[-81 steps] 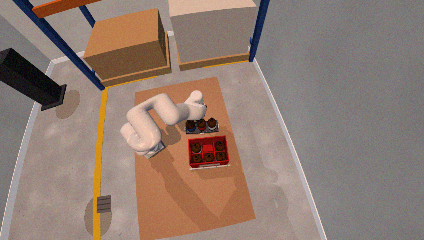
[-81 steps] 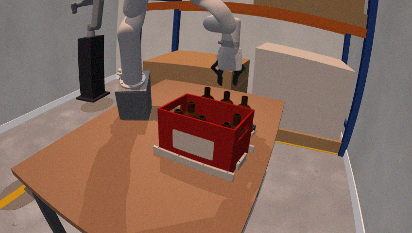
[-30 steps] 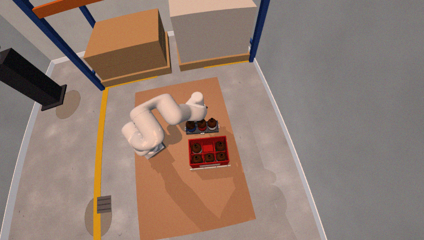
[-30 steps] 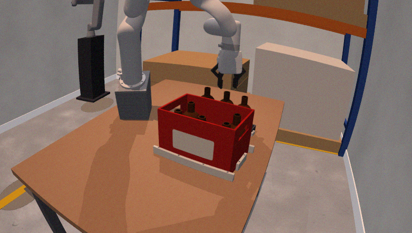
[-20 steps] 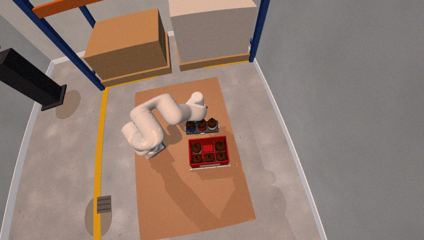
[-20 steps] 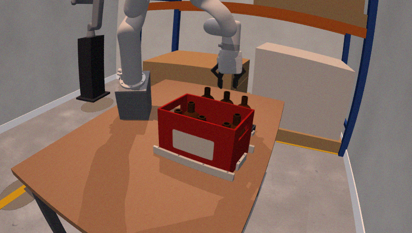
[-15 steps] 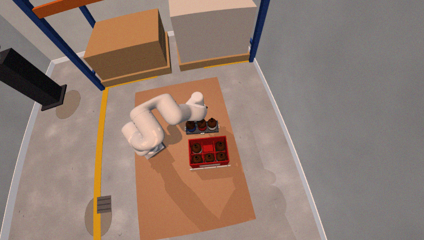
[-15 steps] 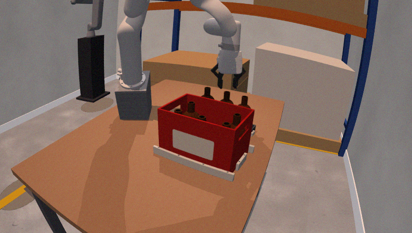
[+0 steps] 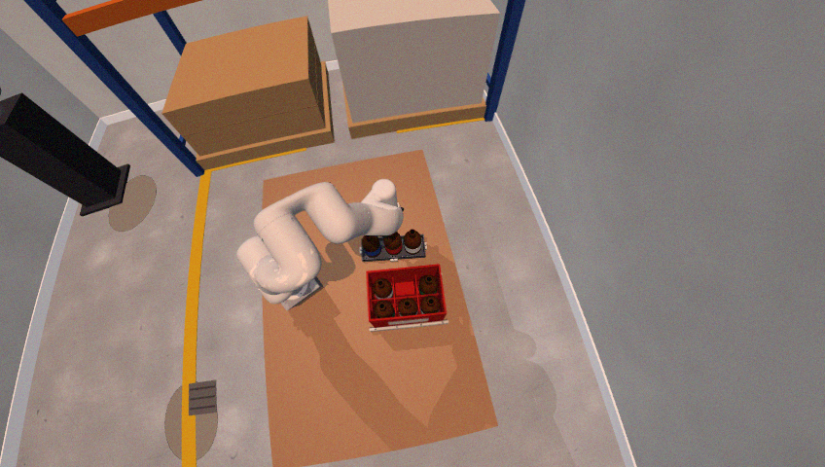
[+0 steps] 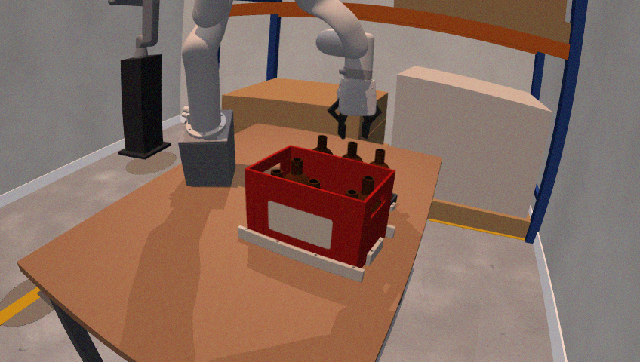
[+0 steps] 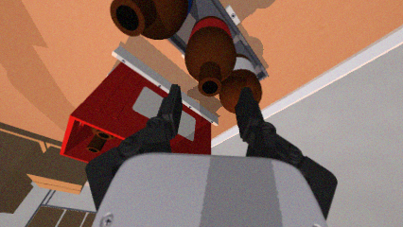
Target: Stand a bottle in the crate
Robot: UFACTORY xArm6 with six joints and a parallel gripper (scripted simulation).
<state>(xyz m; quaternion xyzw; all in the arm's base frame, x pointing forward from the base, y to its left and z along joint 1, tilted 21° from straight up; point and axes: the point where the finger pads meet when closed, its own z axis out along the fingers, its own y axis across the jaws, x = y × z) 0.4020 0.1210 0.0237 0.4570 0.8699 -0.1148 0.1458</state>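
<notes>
Now: hand 18 cm above the grey tray. Round my hand: red crate: 1 cm behind, 25 cm to the right, 11 cm below.
</notes>
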